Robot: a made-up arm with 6 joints. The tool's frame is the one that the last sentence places.
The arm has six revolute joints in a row. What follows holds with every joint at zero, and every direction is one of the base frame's. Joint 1 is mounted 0.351 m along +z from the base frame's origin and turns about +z. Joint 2 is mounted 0.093 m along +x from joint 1 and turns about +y. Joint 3 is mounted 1.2 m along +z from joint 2 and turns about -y. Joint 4 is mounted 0.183 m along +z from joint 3 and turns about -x. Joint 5 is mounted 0.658 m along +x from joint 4 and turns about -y. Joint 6 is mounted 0.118 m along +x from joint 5 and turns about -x. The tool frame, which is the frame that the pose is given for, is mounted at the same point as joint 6; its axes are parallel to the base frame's.
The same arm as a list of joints. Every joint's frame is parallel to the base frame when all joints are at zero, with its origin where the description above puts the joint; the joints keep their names.
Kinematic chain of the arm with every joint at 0, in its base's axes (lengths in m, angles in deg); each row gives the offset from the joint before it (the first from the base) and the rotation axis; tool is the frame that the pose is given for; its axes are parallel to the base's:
joint 1: xyz 0 0 0.351 axis +z
joint 2: xyz 0.093 0 0 axis +y
joint 3: xyz 0 0 1.2 axis -y
joint 4: xyz 0 0 0.183 axis -x
joint 5: xyz 0.658 0 0 axis -y
joint 6: xyz 0.118 0 0 axis -x
tool: xyz 0 0 0

